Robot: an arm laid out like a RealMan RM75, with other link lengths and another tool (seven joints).
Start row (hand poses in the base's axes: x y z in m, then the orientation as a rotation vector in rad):
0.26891, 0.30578, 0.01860, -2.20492, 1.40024, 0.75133
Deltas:
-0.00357, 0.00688, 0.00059, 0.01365, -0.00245, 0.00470
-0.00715, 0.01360, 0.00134, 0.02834, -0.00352, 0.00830
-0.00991, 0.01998, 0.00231, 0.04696, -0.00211, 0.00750
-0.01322, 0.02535, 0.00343, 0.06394, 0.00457, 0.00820
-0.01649, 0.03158, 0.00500, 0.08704, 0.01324, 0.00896
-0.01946, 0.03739, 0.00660, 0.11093, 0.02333, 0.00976
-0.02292, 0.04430, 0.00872, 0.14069, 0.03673, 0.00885
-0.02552, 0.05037, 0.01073, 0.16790, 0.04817, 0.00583
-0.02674, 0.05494, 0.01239, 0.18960, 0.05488, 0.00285
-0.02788, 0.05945, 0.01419, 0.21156, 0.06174, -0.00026
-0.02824, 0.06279, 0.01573, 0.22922, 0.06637, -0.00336
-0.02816, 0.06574, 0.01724, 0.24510, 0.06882, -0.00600
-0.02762, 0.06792, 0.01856, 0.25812, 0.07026, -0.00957
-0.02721, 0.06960, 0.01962, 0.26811, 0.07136, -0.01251
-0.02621, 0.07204, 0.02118, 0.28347, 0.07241, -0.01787
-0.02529, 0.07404, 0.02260, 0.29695, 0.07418, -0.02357
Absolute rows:
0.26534, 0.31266, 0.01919, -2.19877, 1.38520, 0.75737
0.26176, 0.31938, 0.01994, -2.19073, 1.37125, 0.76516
0.25900, 0.32576, 0.02091, -2.17571, 1.36025, 0.77640
0.25569, 0.33113, 0.02203, -2.16270, 1.35129, 0.79344
0.25242, 0.33736, 0.02360, -2.14475, 1.33903, 0.81584
0.24945, 0.34317, 0.02520, -2.12593, 1.32674, 0.84006
0.24599, 0.35008, 0.02732, -2.10058, 1.31355, 0.87016
0.24339, 0.35615, 0.02933, -2.07549, 1.30312, 0.89557
0.24217, 0.36072, 0.03099, -2.05519, 1.29421, 0.91254
0.24103, 0.36523, 0.03279, -2.03449, 1.28524, 0.92954
0.24067, 0.36857, 0.03433, -2.01743, 1.27816, 0.94181
0.24075, 0.37152, 0.03584, -2.00241, 1.27090, 0.95078
0.24129, 0.37370, 0.03716, -1.98903, 1.26605, 0.95691
0.24170, 0.37538, 0.03822, -1.97860, 1.26250, 0.96150
0.24270, 0.37782, 0.03978, -1.96198, 1.25756, 0.96745
0.24362, 0.37982, 0.04120, -1.94647, 1.25448, 0.97324

